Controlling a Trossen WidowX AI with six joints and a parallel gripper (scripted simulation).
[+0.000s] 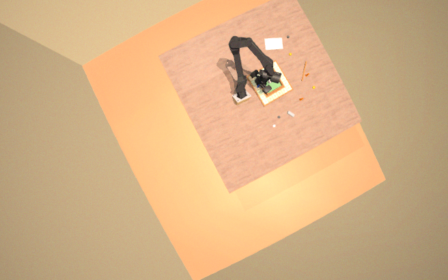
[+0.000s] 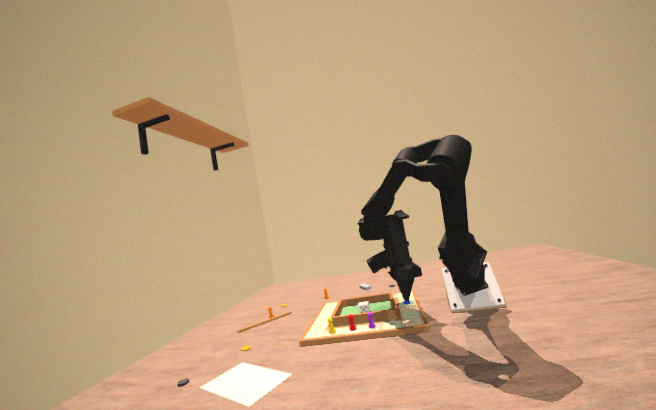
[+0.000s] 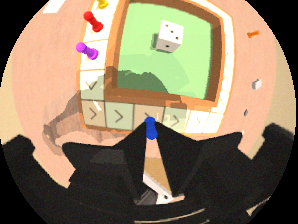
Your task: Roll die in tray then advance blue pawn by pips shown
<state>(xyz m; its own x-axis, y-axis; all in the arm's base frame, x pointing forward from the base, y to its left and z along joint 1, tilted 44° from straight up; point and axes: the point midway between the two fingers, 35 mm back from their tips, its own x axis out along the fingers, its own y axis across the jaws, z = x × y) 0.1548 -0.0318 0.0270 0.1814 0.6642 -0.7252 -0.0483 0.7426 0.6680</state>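
Now: gripper tip 1 cm below the blue pawn. From my gripper tip the other things lie so: green tray 11 cm ahead, 3 cm to the right, 3 cm below; then purple pawn 9 cm ahead, 8 cm to the left, 1 cm below; then white die 11 cm ahead, 2 cm to the right, 1 cm below.
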